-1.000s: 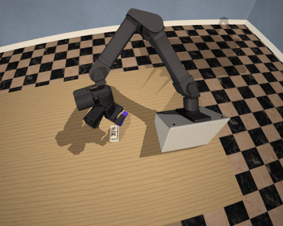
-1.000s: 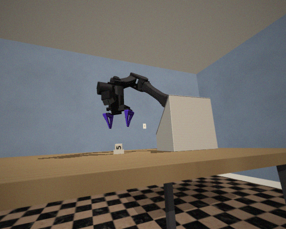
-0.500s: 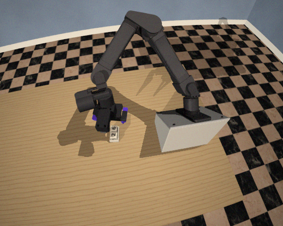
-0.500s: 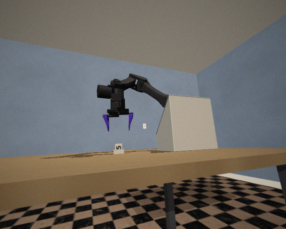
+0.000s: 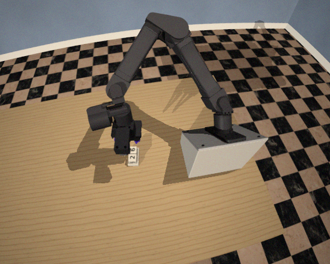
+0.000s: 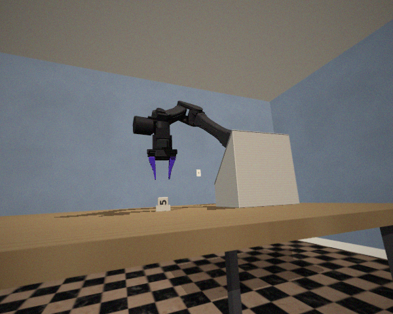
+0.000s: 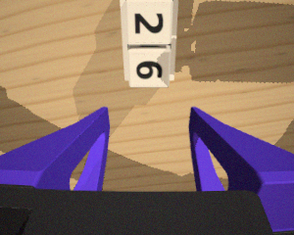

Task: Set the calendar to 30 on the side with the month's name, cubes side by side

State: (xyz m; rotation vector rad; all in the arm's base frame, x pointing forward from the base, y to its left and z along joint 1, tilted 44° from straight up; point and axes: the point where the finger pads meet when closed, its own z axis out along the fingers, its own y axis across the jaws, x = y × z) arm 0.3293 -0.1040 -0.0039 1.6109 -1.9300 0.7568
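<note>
Now: hand 100 mm above the white tray and 20 mm to the right of it.
</note>
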